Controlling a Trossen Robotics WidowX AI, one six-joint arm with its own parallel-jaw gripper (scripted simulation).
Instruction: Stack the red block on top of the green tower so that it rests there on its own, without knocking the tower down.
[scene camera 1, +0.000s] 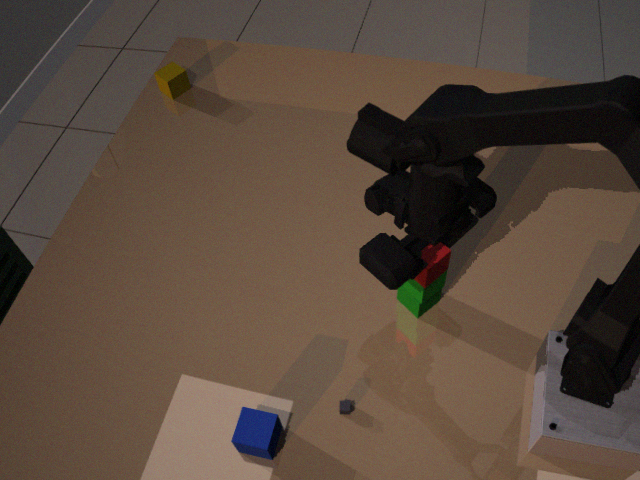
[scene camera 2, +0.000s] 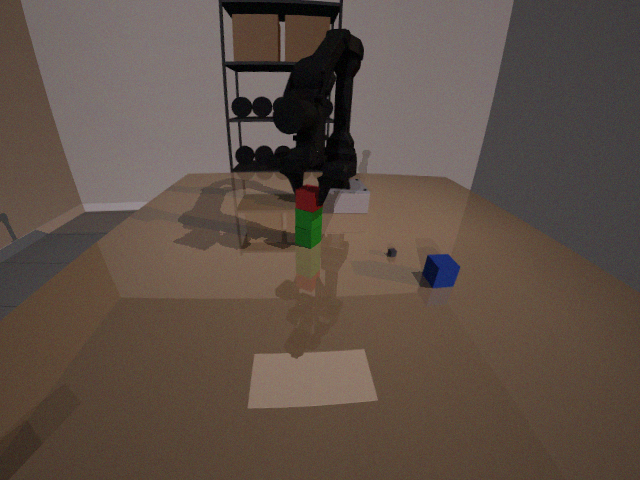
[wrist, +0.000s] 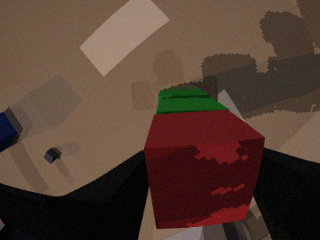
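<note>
My gripper is at (scene camera 1: 425, 264), and you'd find the gripper at (scene camera 2: 309, 203) and at (wrist: 194, 154) too. There's a red block (scene camera 1: 437, 257), and that red block is also at (wrist: 202, 167). Then I can see a green block (wrist: 192, 104).
</note>
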